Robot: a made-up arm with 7 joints. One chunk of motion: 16 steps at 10 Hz.
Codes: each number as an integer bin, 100 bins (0 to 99) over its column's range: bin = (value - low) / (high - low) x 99, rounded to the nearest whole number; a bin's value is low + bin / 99 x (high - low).
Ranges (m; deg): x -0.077..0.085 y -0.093..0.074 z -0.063..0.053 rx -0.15..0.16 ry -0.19..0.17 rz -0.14..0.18
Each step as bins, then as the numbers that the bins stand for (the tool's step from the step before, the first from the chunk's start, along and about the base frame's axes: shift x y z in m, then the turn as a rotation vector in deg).
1 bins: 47 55 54 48 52 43
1 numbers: -0.00009 -0.00022 0.00027 0.000 -0.001 -0.001
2 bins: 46 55 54 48 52 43
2 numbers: -0.00173 -0.00022 0.00027 0.000 -0.001 -0.001
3 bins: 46 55 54 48 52 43
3 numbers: -0.00173 -0.00022 0.00027 0.000 -0.001 -0.001
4 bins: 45 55 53 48 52 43
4 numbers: -0.00336 -0.00022 -0.00090 0.000 -0.001 -0.001
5 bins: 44 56 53 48 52 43
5 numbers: -0.00500 0.00146 -0.00090 0.000 -0.001 -0.001
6 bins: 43 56 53 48 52 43
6 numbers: -0.00664 0.00146 -0.00090 0.000 -0.001 -0.001
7 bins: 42 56 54 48 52 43
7 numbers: -0.00827 0.00146 0.00027 0.000 -0.001 -0.001
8 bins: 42 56 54 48 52 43
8 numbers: -0.00827 0.00146 0.00027 0.000 -0.001 -0.001
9 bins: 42 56 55 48 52 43
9 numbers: -0.00827 0.00146 0.00144 0.000 -0.001 -0.001
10 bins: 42 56 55 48 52 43
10 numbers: -0.00827 0.00146 0.00144 0.000 -0.001 -0.001
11 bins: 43 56 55 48 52 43
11 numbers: -0.00664 0.00146 0.00144 0.000 -0.001 -0.001
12 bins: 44 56 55 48 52 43
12 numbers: -0.00500 0.00146 0.00144 0.000 -0.001 -0.001
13 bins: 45 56 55 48 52 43
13 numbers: -0.00336 0.00146 0.00144 0.000 -0.001 -0.001
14 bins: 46 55 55 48 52 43
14 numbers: -0.00173 -0.00022 0.00144 0.000 -0.001 -0.001
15 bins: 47 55 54 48 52 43
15 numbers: -0.00009 -0.00022 0.00027 0.000 -0.001 -0.001
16 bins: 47 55 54 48 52 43
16 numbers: -0.00009 -0.00022 0.00027 0.000 -0.001 -0.001
